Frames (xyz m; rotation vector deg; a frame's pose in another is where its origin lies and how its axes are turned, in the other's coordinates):
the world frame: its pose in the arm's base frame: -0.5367 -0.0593 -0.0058 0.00 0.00 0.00
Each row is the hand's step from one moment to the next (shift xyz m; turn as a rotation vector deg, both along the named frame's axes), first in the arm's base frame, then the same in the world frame.
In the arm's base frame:
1: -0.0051 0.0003 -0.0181 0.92 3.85 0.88
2: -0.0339 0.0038 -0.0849 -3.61 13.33 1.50
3: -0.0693 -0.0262 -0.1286 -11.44 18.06 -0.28
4: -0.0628 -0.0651 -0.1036 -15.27 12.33 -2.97
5: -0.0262 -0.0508 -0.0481 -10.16 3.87 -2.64
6: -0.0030 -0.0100 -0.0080 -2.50 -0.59 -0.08
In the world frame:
1: -0.0051 0.0003 -0.0181 0.92 3.85 0.88
2: -0.0339 0.0038 -0.0849 -3.61 13.33 1.50
3: -0.0693 -0.0262 -0.1286 -11.44 18.06 -0.28
4: -0.0628 -0.0651 -0.1036 -15.27 12.33 -2.97
5: -0.0262 -0.0508 -0.0481 -10.16 3.87 -2.64
6: -0.0030 -0.0100 -0.0080 -2.50 -0.59 -0.08

